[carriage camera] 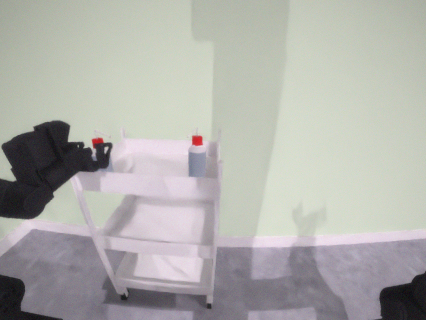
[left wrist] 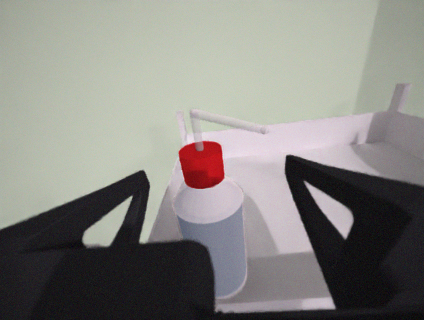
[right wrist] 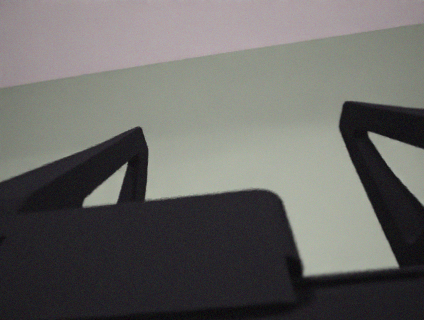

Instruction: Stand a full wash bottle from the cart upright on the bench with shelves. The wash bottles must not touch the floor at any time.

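Frame: origin at the left arm's base, x right, y ahead, z up, level; millimetres.
Seen in the pictures: left gripper, fingertip midpoint: (carriage camera: 97, 144) (left wrist: 214, 170); right gripper, fingertip midpoint: (right wrist: 241, 126).
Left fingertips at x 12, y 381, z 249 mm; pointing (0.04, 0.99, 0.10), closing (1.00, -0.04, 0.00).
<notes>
A point is followed by its place in that frame.
A white three-tier cart (carriage camera: 150, 185) @[z 148, x 185, y 328 mm] stands against the wall in the carriage view. One wash bottle (carriage camera: 97, 142) @[z 253, x 11, y 384 mm] (left wrist: 202, 165) @[z 253, x 4, y 382 mm], with red cap, bent nozzle and blue-grey contents, stands upright at the left of its top tray. A second wash bottle (carriage camera: 197, 160) @[z 189, x 311, y 419 mm] stands upright at the right of that tray. My left gripper (carriage camera: 101, 150) @[z 249, x 12, y 381 mm] (left wrist: 214, 170) @[z 249, x 12, y 381 mm] is open at the left bottle. In the left wrist view the bottle shows between the spread fingers, nearer the left one; whether they touch it cannot be told. My right gripper (right wrist: 241, 126) @[z 431, x 694, y 40 mm] is open and empty, facing the wall. The bench with shelves does not show.
The green wall (carriage camera: 340, 125) @[z 279, x 990, y 703 mm] (right wrist: 225, 150) @[z 1067, x 692, y 708 mm] rises behind the cart, with a white baseboard (carriage camera: 320, 240) @[z -496, x 1122, y 688 mm] at its foot. The cart's top tray has raised rims and corner posts (left wrist: 399, 97) @[z 208, x 383, y 645 mm]. Grey floor (carriage camera: 270, 275) @[z -549, x 718, y 491 mm] extends around the cart. Dark robot parts show at both lower corners of the carriage view.
</notes>
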